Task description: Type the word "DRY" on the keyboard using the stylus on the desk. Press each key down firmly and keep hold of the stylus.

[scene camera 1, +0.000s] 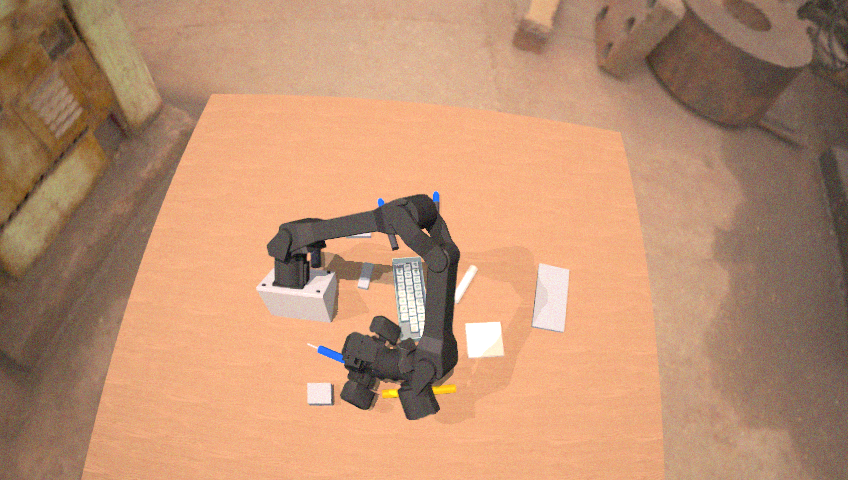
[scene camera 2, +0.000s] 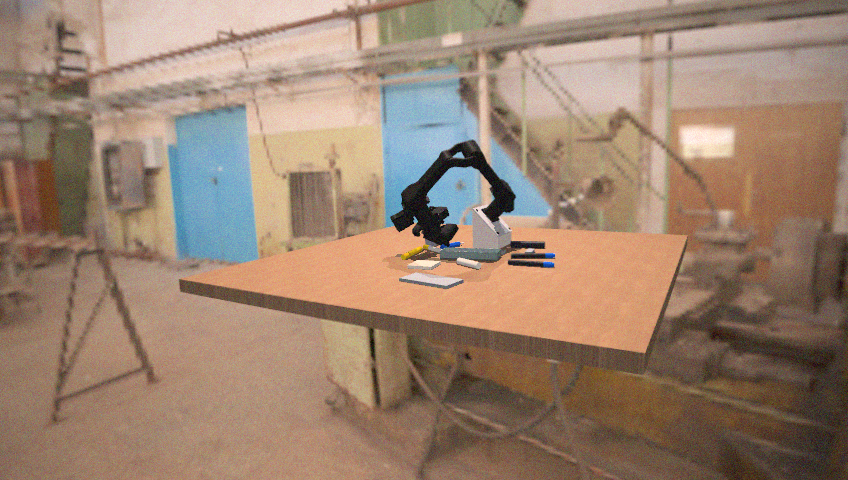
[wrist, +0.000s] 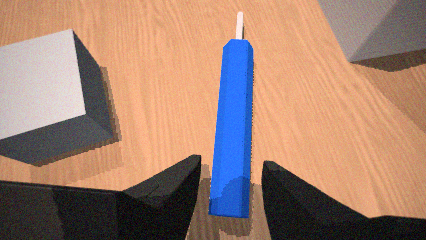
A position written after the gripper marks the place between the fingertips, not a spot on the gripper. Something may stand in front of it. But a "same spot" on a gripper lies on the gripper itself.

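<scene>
The gripper appears in scene camera 1 (pixel 348 360), and both scene camera 2 and the wrist view show it too. On the gripper, (wrist: pixel 168 198) and (scene camera 2: pixel 437 234) are the same spot.
</scene>
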